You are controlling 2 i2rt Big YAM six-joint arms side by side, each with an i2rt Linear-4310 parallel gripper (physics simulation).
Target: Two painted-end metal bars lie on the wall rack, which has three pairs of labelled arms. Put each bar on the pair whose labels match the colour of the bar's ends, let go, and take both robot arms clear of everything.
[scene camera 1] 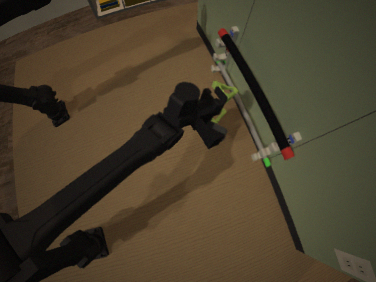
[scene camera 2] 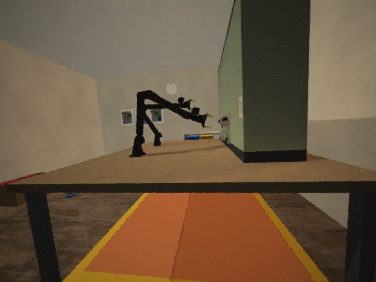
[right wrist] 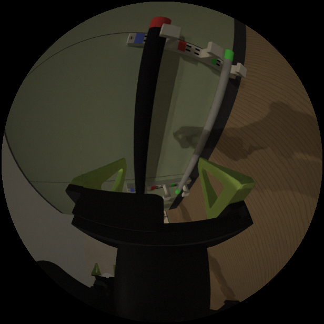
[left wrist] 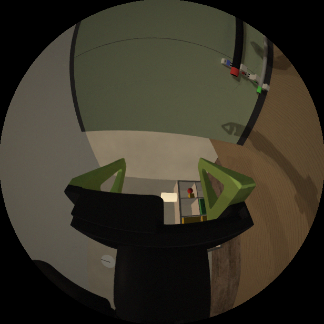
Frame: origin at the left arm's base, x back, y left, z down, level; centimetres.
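Where they show: left gripper, fingertip midpoint: [scene camera 2: 195,104]; right gripper, fingertip midpoint: [scene camera 1: 231,100] [scene camera 2: 212,122]; left arm's base, link origin: [scene camera 1: 59,114] [scene camera 2: 157,145]; right arm's base, link origin: [scene camera 1: 96,243] [scene camera 2: 138,155].
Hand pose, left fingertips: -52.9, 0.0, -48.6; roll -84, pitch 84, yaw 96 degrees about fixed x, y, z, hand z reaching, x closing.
Things, the pixels of their top centre, and the offset from my left fingertips, as dx, dy, dz. "spot": a spot on its surface instead. Level surfaces: height alone.
- black bar with red ends, top centre: [scene camera 1: 255,82] -17.4, -47.0, +21.5
- rack's, top centre: [scene camera 1: 290,139] -12.8, -66.8, +18.6
- grey bar with green ends, top centre: [scene camera 1: 242,105] -17.9, -47.0, +37.5
- wooden table top, surface height: dz +48.6
- wall socket, surface spot: [scene camera 1: 355,264] spot: -8.2, -103.9, +17.8
The black bar with red ends [scene camera 1: 257,92] [left wrist: 238,40] [right wrist: 145,95] lies on the rack's [scene camera 1: 272,146] [right wrist: 192,49] top pair of arms, beside the blue labels. The grey bar with green ends [scene camera 1: 245,112] [left wrist: 263,65] [right wrist: 213,107] lies on the lowest pair, beside the green labels. The middle pair, beside the red labels, holds no bar. My right gripper [scene camera 1: 222,104] [scene camera 2: 209,121] [right wrist: 161,161] is open and empty, facing the bars' middle with a gap. My left gripper [scene camera 2: 192,104] [left wrist: 161,161] [right wrist: 104,263] is open and empty, off the rack's far end.
The green wall [scene camera 1: 330,90] [scene camera 2: 275,80] [left wrist: 150,85] carries the rack just above the wooden table top [scene camera 1: 165,220] [scene camera 2: 175,167]. A wall socket [scene camera 1: 355,264] is near the wall's near end. A shelf unit with bins stands beyond the far end.
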